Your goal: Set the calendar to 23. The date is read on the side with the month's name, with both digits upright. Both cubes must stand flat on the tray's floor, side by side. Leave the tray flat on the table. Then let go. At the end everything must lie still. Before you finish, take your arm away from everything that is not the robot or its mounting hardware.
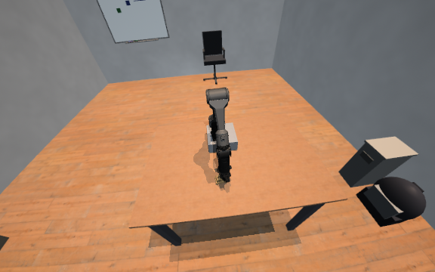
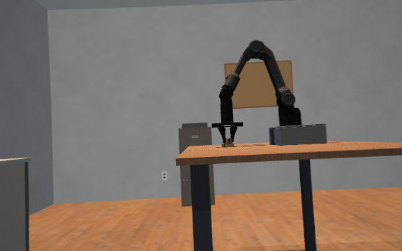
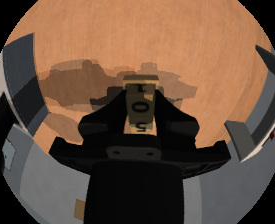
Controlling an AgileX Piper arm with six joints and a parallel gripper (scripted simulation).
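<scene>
The tan calendar cube lies right at my hand. From my hand the other things lie so: tan calendar tray 20 mm to the right, 20 mm below.
</scene>
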